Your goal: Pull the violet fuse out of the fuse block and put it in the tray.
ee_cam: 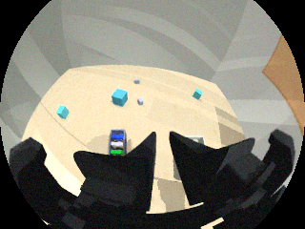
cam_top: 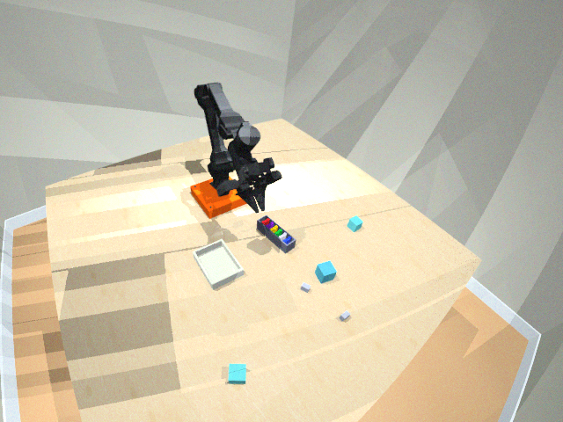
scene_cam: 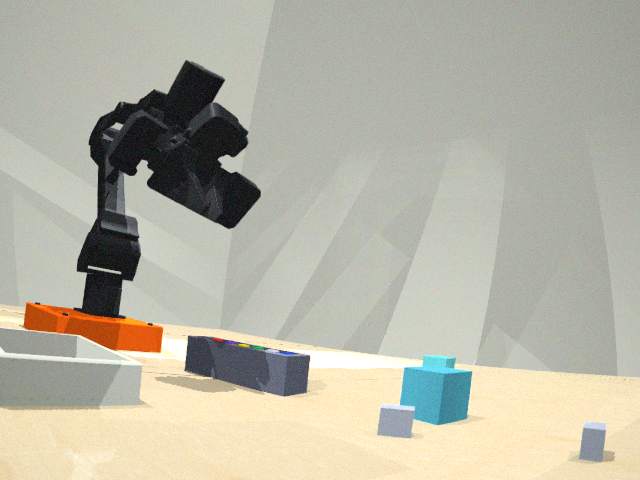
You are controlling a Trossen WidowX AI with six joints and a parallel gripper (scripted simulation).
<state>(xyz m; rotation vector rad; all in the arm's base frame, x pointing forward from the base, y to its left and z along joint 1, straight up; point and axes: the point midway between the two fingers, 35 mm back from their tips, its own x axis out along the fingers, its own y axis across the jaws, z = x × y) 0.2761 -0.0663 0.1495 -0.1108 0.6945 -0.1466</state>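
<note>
Now: the violet fuse 30 mm behind my gripper tip, 80 mm to the left of it and 140 mm below it. The rest, counted from my gripper tip: white tray 30 mm behind, 140 mm to the right, 160 mm below.
</note>
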